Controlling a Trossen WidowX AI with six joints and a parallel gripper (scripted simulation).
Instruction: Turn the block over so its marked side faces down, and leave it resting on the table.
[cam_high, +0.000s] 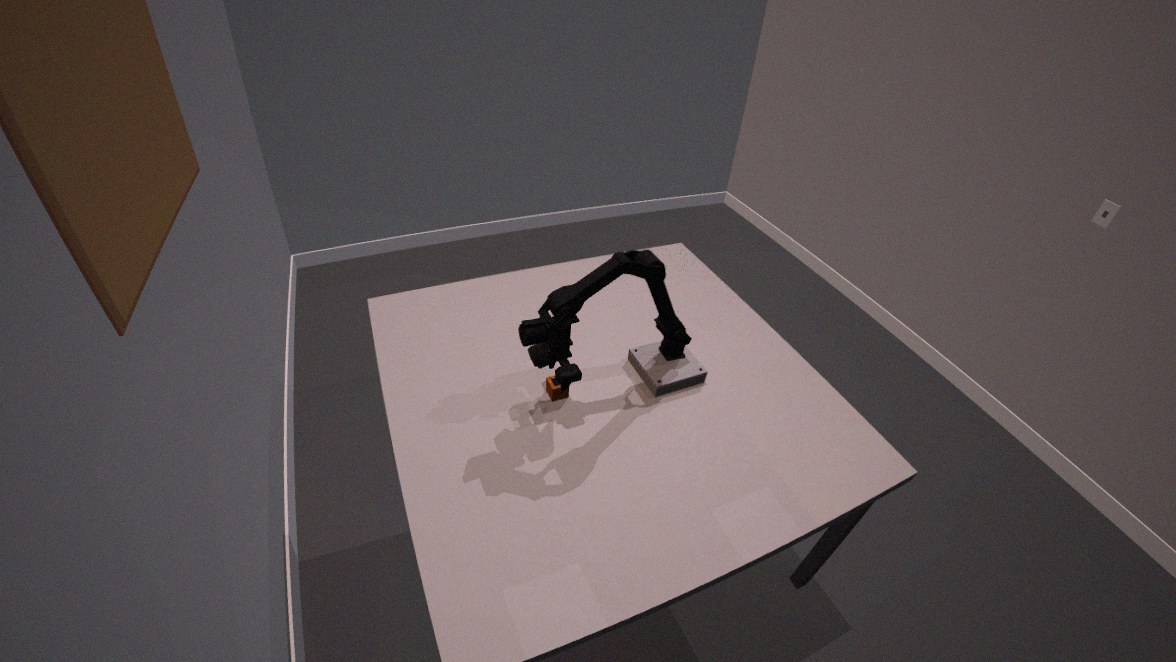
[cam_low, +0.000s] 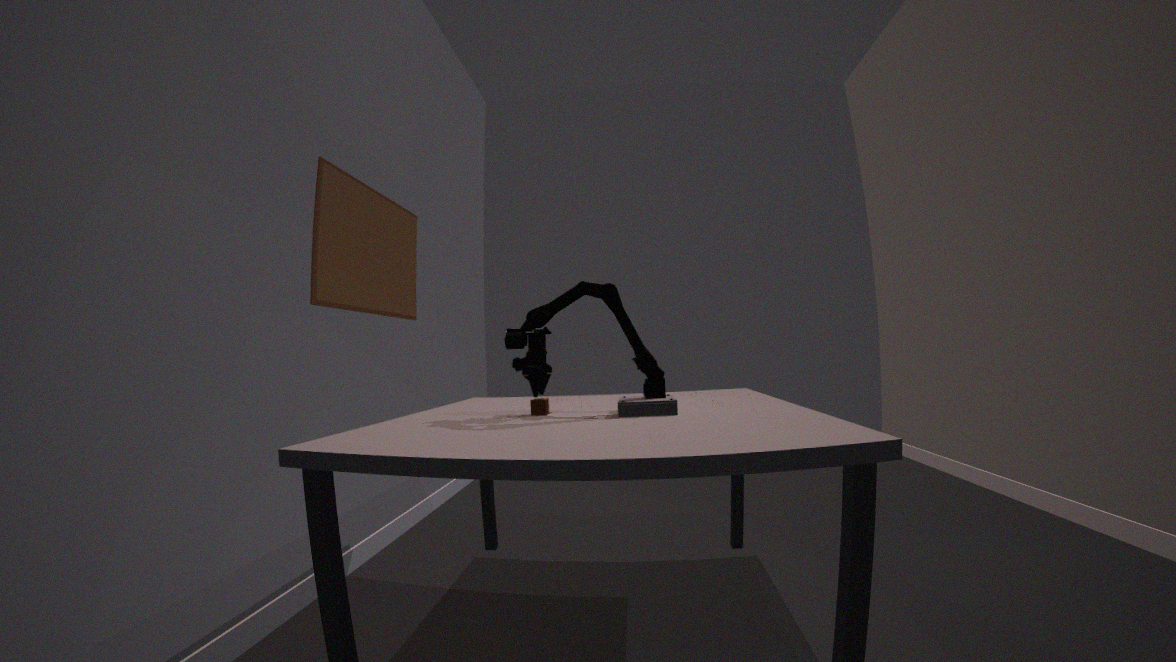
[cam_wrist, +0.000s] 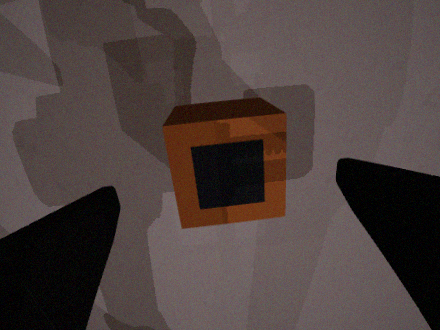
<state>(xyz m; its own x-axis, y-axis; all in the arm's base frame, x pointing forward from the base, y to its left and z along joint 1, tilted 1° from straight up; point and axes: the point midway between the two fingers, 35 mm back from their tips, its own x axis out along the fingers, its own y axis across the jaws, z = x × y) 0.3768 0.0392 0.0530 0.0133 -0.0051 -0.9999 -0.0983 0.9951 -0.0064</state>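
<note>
Right now my gripper tip is 2 cm above the orange block.
</note>
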